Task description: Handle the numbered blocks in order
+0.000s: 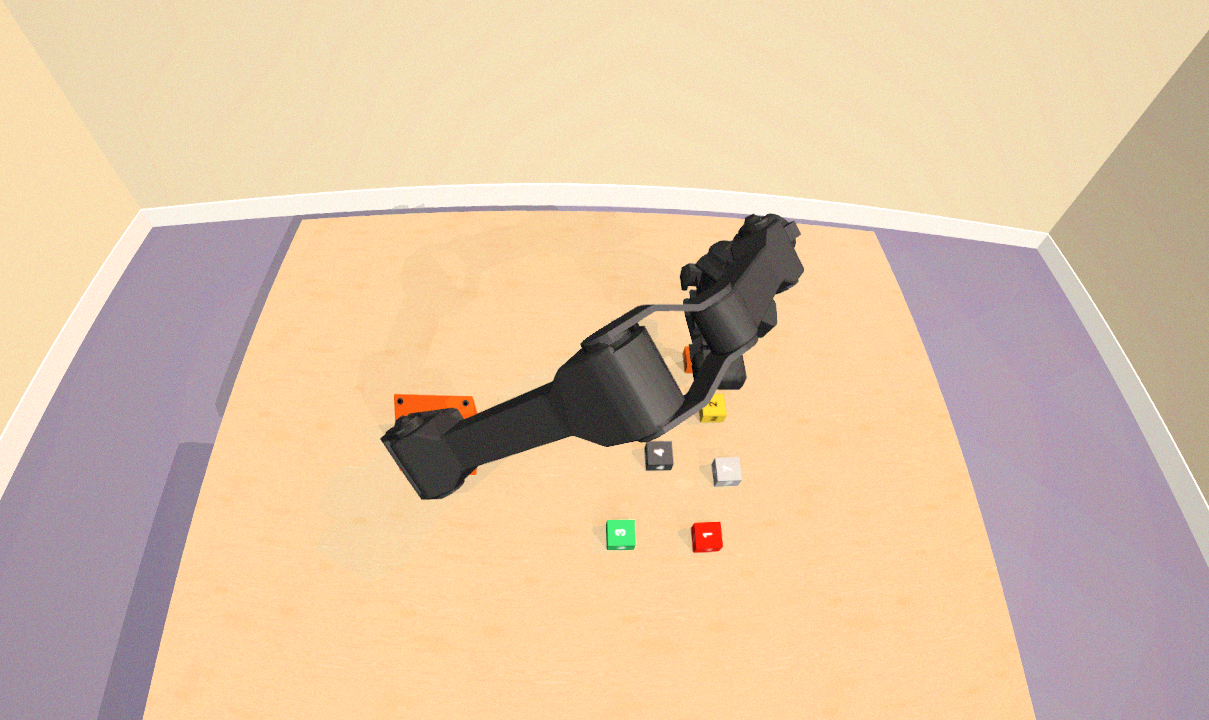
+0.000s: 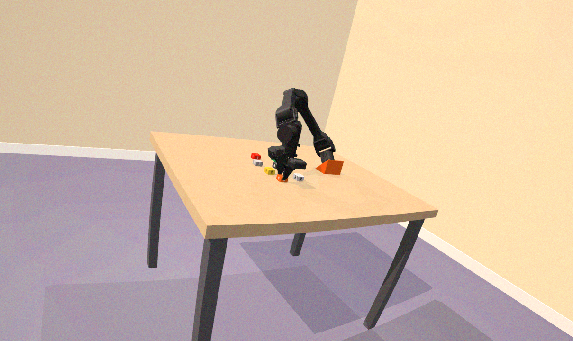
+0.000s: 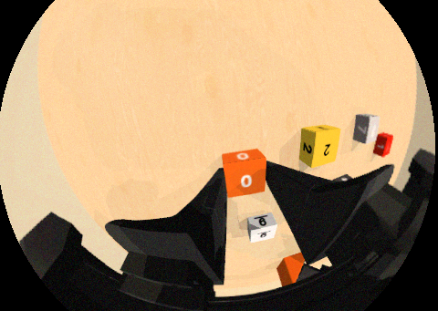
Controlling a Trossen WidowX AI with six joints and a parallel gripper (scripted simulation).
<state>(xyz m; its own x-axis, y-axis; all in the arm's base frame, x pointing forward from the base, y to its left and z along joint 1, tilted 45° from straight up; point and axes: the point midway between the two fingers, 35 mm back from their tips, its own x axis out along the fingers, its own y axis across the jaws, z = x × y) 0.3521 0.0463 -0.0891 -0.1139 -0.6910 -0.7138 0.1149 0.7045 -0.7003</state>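
The red block lies 40 mm behind my gripper tip and 250 mm to the right of it. From my gripper tip the other things lie so: white block: 100 mm behind, 10 mm to the right; then yellow block: 80 mm to the right; then orange block: right at my gripper tip.
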